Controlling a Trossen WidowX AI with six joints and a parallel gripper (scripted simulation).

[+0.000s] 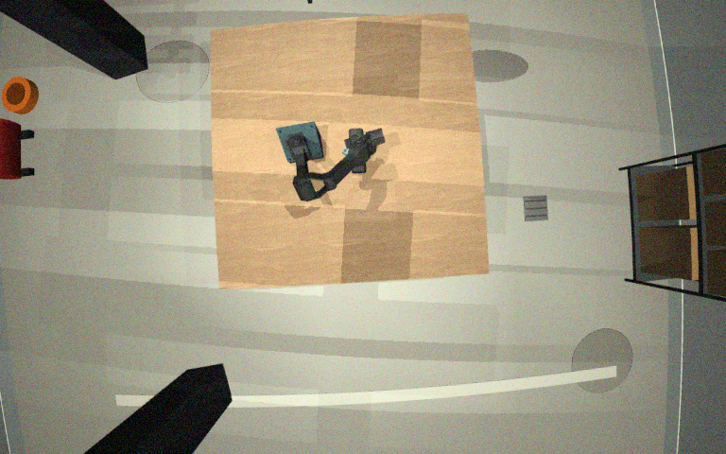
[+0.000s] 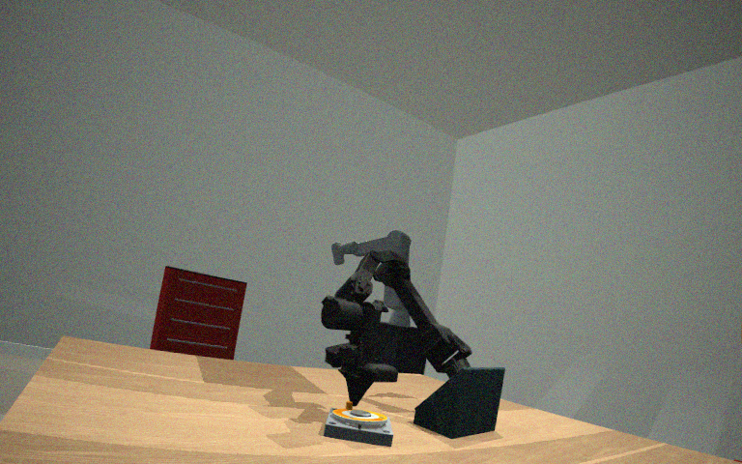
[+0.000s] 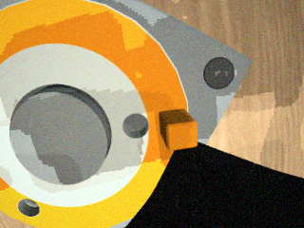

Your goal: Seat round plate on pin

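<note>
Right now my gripper tip is 5 cm to the right of the square grey base, 2 cm short of it and 2 cm above it.
</note>
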